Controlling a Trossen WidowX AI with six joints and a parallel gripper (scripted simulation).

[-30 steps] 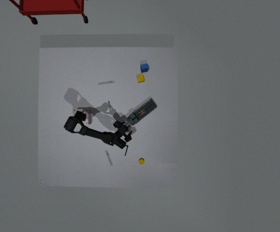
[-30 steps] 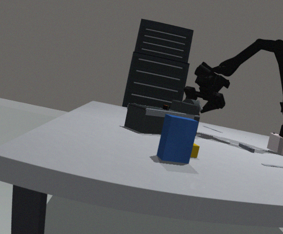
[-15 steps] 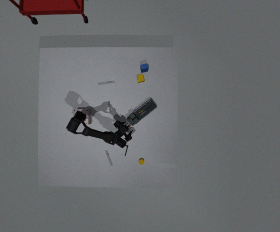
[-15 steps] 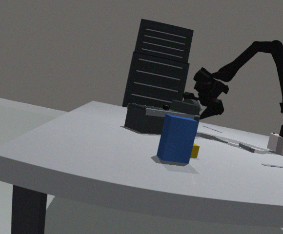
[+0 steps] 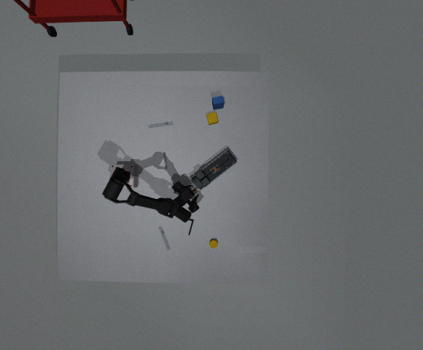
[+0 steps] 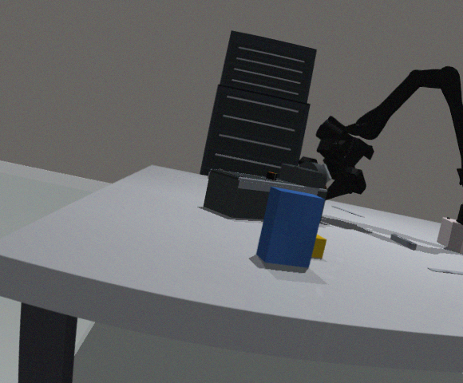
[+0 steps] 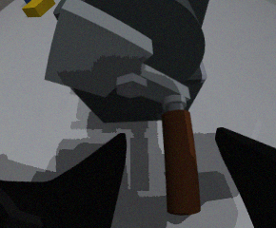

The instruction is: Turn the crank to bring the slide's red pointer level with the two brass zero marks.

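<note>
My gripper tip is now 1 cm past the brown crank handle, 1 cm to the left of it and 2 cm below it. The rest, counted from my gripper tip: red pointer (10 cm ahead, 14 cm to the left, 3 cm above); then black hex key (21 cm to the right, 4 cm below); then yellow block (4 cm ahead, 44 cm to the left, 3 cm below).
</note>
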